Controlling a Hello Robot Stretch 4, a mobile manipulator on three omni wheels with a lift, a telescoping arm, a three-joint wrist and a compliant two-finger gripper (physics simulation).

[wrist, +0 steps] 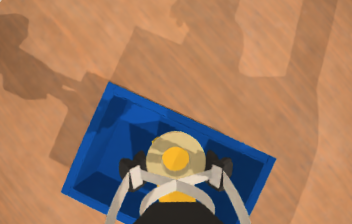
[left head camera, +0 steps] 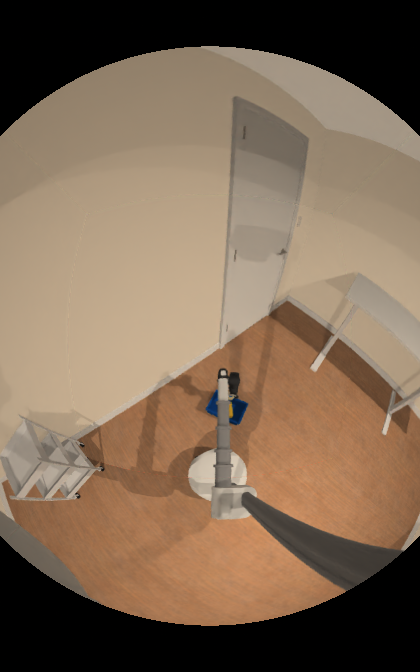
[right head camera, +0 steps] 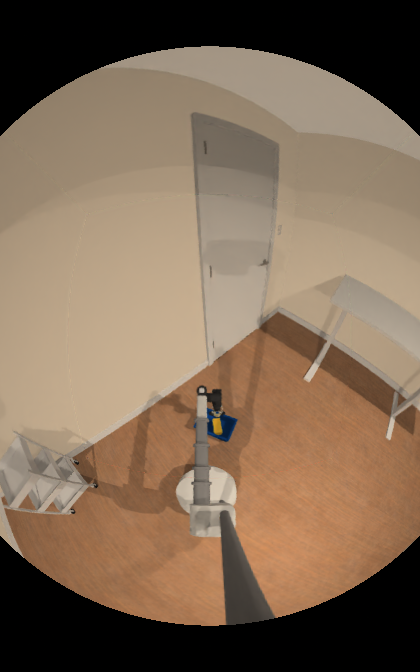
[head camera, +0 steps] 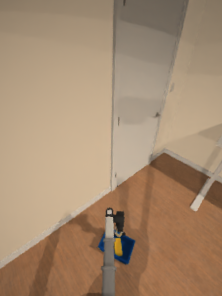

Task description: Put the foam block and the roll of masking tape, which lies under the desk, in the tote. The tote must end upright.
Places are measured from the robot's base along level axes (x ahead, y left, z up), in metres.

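Where they show: gripper, fingertip midpoint: (wrist: 175,163) (head camera: 118,234).
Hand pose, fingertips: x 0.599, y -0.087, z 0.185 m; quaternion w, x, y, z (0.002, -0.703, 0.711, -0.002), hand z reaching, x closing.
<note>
Things, the pixels of their top centre, and the offset from my fingertips. "pt": a spot on its surface instead.
- masking tape, top centre: (wrist: 175,162) 0.008 m ahead, 0.000 m left, 0.034 m up
- blue tote, top centre: (wrist: 167,177) (head camera: 117,243) 0.043 m back, 0.013 m left, 0.092 m down
- yellow foam block, top centre: (wrist: 174,176) (head camera: 118,245) 0.050 m back, 0.002 m left, 0.124 m down
- leg, surface spot: (head camera: 202,192) pt 0.567 m ahead, 1.175 m right, 0.155 m down
My gripper (wrist: 175,163) (head camera: 119,233) (left head camera: 231,397) (right head camera: 217,413) is shut on the roll of masking tape (wrist: 192,143), a pale yellow ring held flat between the two fingertips. It hangs above the blue tote (wrist: 89,137) (head camera: 130,251) (left head camera: 241,405) (right head camera: 230,428), which stands upright on the floor. The yellow foam block (wrist: 177,196) (head camera: 118,247) (left head camera: 231,410) (right head camera: 217,426) lies inside the tote. In the wrist view the block shows through the tape's hole and below the tape. The tape and fingers hide part of the block and the tote's inside. The arm crosses the tote's left side in the left head view.
A grey door (head camera: 142,65) (left head camera: 255,280) (right head camera: 232,300) and a wall stand beyond the tote. The white desk (left head camera: 385,310) (right head camera: 375,305) stands at the right, with one leg (head camera: 202,192) in the head view. A grey shelf cart (left head camera: 20,455) (right head camera: 17,462) stands by the wall at the left.
</note>
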